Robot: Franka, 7 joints.
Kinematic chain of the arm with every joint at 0, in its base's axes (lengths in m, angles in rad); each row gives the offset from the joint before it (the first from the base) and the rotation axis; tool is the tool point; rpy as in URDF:
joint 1: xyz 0 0 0.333 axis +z
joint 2: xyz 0 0 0 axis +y
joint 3: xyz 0 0 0.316 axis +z
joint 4: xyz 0.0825 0 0 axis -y
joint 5: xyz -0.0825 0 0.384 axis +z
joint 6: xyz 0 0 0 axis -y
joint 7: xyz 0.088 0 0 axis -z
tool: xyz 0 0 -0.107 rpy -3.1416 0 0
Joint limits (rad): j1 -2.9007..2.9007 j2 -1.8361..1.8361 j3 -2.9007..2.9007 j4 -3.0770..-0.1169 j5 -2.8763..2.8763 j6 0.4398..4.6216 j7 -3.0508..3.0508
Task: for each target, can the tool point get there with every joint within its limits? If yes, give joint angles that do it. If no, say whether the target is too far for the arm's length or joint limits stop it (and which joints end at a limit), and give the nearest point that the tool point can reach.
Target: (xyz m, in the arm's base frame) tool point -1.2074 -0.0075 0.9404
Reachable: no: too far | nearest point -0.7664 -0.0048 0.7185 | short by 0.494 m
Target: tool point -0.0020 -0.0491 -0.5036
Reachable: no: joint limits stop it (at a limit: joint 2) | nearest point -0.0044 -0.1089 -0.3314 | short by 0.182 m
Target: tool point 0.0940 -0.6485 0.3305
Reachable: yes | joints -0.4697 1.4432 -1.2353 -1.6424 1.5181 3.6492 2.2142
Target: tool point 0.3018 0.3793 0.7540
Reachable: yes | joints -0.0750 0.1825 1.4104 -1.2296 -1.1330 0.8056 0.6137
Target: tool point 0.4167 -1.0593 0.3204
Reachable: no: too far | nearest point 0.3140 -0.7983 0.3235 | short by 0.280 m
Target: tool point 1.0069 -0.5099 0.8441
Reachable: no: too far | nearest point 0.6972 -0.3531 0.6869 | short by 0.381 m
